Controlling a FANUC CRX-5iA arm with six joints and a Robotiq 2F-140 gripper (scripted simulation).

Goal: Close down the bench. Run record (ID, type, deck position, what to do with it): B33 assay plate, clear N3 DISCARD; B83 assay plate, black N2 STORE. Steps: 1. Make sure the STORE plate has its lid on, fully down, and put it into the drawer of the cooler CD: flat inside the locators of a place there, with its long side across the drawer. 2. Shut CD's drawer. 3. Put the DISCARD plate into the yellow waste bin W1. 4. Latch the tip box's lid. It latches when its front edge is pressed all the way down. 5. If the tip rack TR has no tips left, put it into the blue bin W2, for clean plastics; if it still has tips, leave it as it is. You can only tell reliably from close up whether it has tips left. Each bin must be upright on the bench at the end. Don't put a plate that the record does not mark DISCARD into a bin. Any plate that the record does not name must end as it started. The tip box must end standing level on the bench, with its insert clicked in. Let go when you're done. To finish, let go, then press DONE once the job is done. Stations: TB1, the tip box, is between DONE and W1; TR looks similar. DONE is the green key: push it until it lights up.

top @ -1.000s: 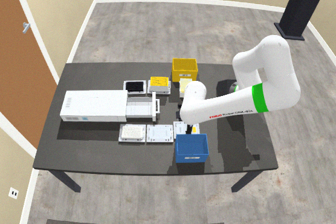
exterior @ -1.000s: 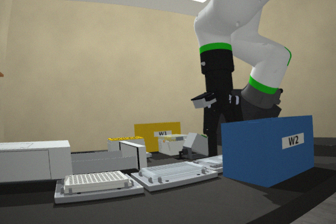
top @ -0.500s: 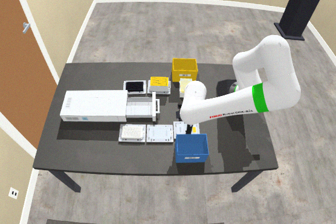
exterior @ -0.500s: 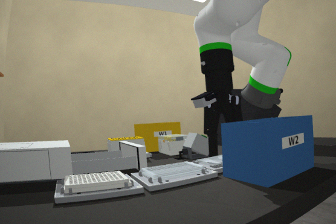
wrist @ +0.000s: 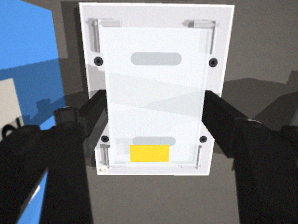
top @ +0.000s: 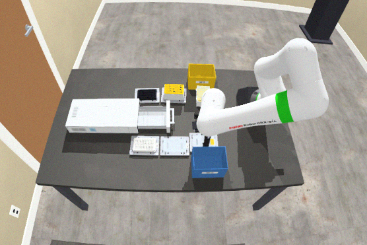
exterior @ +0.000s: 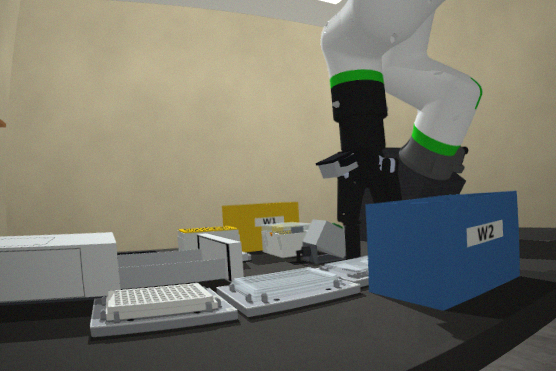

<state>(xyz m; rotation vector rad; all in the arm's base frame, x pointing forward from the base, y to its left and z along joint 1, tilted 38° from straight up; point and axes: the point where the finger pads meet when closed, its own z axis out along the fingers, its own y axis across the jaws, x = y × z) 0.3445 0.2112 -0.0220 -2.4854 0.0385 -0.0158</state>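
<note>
The translucent plate lid is 2 cm below my hand. Also, from my hand: blue bin W2: 15 cm to the left, 1 cm behind; DONE key block: 18 cm to the right, 4 cm behind, 1 cm above; nest N3: 17 cm ahead, 3 cm below, 2 cm to the left.
</note>
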